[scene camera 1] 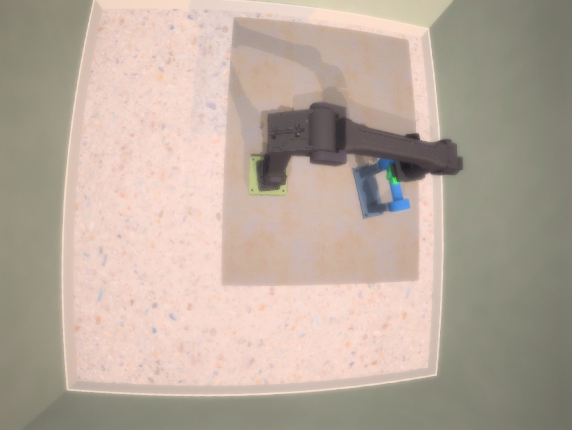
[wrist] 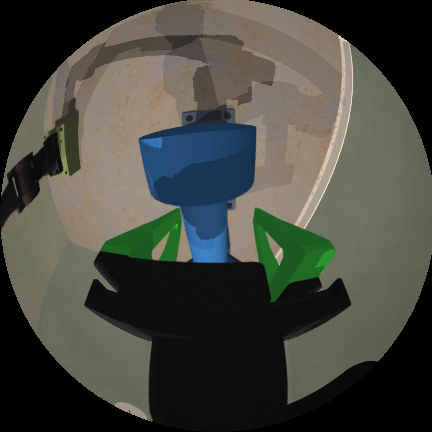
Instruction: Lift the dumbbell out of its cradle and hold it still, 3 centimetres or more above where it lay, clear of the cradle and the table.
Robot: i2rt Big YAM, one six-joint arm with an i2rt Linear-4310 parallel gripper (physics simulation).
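Where they show: gripper, fingertip midpoint: (scene camera 1: 394, 176) (wrist: 216, 213); arm's base at its link origin: (scene camera 1: 267, 175) (wrist: 53, 154).
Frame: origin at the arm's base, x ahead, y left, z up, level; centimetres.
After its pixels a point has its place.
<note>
The blue dumbbell (scene camera 1: 399, 205) {x 43.1, y -17.6, z 19.1 cm} (wrist: 200, 165) {x 43.7, y -1.3, z 19.7 cm} lies in its cradle (scene camera 1: 362, 192) {x 41.1, y -9.7, z -4.6 cm} (wrist: 220, 116) {x 45.4, y 0.7, z -4.6 cm}, whose grey-blue base stands upward in the scene view to the left of the handle. One round head is in full view; the arm partly covers the other in the scene view. My gripper (scene camera 1: 393, 174) {x 44.8, y -6.9, z 15.6 cm} (wrist: 216, 213) {x 44.8, y -6.9, z 15.6 cm} is open, its green fingers on either side of the handle in the wrist view. The handle is nearer the left finger, with a wider gap at the right one. The gripper's black body hides the rest of the handle; the exact finger depth cannot be told.
The yellow-green base plate (scene camera 1: 253, 187) {x -6.2, y -4.1, z -0.3 cm} (wrist: 72, 150) {x 7.5, y -1.8, z -2.9 cm} carries the arm's foot. The dark arm (scene camera 1: 390, 142) {x 22.8, y -5.2, z 49.7 cm} reaches across above the brownish board (scene camera 1: 300, 245) {x 10.9, y -29.6, z -5.4 cm}. The pale raised table rim (scene camera 1: 440, 250) runs to the right of the dumbbell. Arm shadows fall on the board.
</note>
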